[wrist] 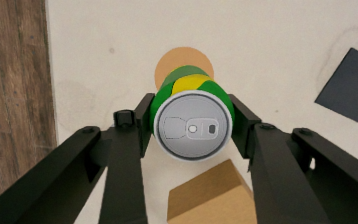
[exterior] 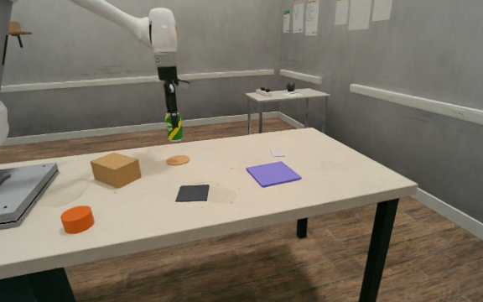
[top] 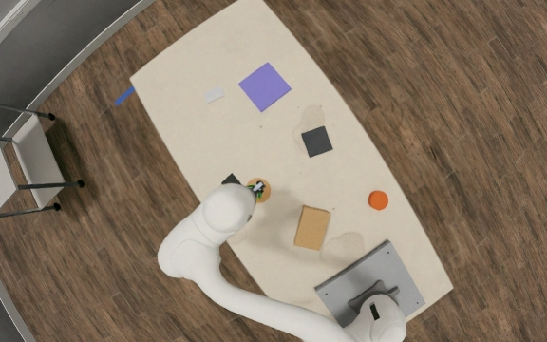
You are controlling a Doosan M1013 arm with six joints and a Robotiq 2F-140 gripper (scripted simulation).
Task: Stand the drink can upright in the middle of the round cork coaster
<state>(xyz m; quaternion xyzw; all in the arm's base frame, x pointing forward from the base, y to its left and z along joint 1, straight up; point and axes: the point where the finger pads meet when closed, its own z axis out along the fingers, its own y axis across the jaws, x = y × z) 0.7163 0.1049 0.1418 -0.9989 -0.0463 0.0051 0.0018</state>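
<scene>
My hand is 190 mm above the round cork coaster. The rest, counted from my hand: dark coaster: 320 mm to the right, 190 mm below, 20 mm ahead; yellow drink can: 30 mm below; cardboard box: 250 mm behind, 160 mm below, 90 mm to the right.
</scene>
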